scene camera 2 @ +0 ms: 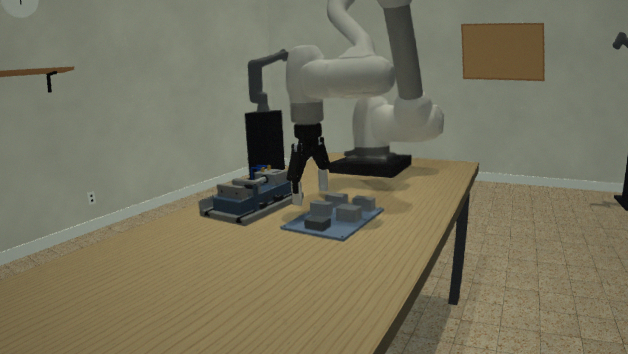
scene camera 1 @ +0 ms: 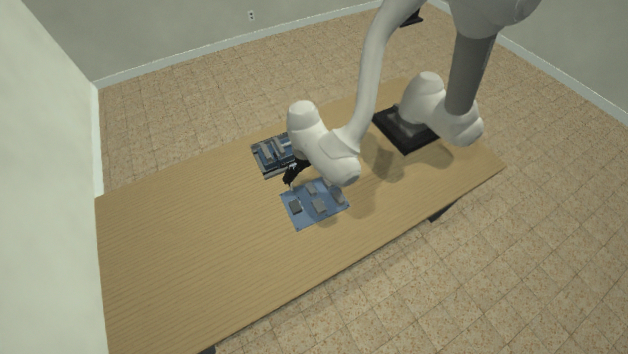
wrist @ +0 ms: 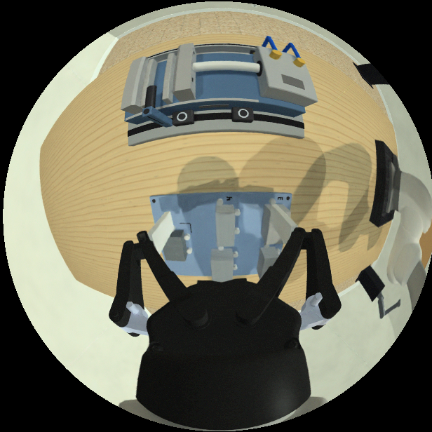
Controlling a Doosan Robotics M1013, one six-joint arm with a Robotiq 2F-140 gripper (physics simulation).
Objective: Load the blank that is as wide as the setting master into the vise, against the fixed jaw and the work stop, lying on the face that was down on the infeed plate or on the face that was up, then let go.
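Frame: origin at the arm's base, x ahead, y left, z up, level; centimetres.
Seen in the pictures: gripper, between the fingertips: [scene camera 2: 311, 197] [scene camera 1: 306, 181]; arm's base, origin of its link: [scene camera 2: 372, 158] [scene camera 1: 409, 121].
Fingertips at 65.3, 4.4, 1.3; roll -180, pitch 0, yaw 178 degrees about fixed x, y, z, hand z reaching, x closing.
Offsets run from my fingertips to a thing's middle, as dx, dy, dz. Level surfaces: height alone.
My gripper [scene camera 1: 308, 184] [scene camera 2: 310, 194] [wrist: 220, 216] is open and empty above the infeed plate @(+0.5, +7.5, -5.3) [scene camera 1: 298, 223] [scene camera 2: 343, 236] [wrist: 200, 202]. The dark block @(+9.5, +6.7, -3.6) [scene camera 1: 295, 206] [scene camera 2: 317, 223] [wrist: 176, 246], apparently the setting master, lies at the plate's left in the wrist view. Light grey blanks lie on the plate: one @(-0.4, +3.0, -3.1) [scene camera 2: 321, 207] [wrist: 225, 227], one @(+0.9, +11.9, -3.1) [scene camera 1: 319, 206] [scene camera 2: 348, 213] [wrist: 222, 265], one @(-9.0, +3.7, -3.1) [scene camera 2: 336, 198] [wrist: 270, 225] partly behind a finger in the wrist view, and one @(-8.3, +12.8, -3.1) [scene camera 2: 364, 202] [wrist: 267, 257]. The vise @(-1.0, -21.7, -0.7) [scene camera 1: 267, 161] [scene camera 2: 234, 203] [wrist: 225, 85] holds no blank between its jaws.
In the wrist view, a grey end jaw [wrist: 134, 87] and a rod-side jaw [wrist: 185, 72] stand on the vise, with a blue and black arm [wrist: 157, 116] at its near side. The cylinder block [wrist: 287, 77] carries blue fittings. The robot's black base [scene camera 1: 406, 135] [scene camera 2: 370, 166] stands farther along the table @(dz -5.7) [scene camera 1: 200, 240] [scene camera 2: 200, 280].
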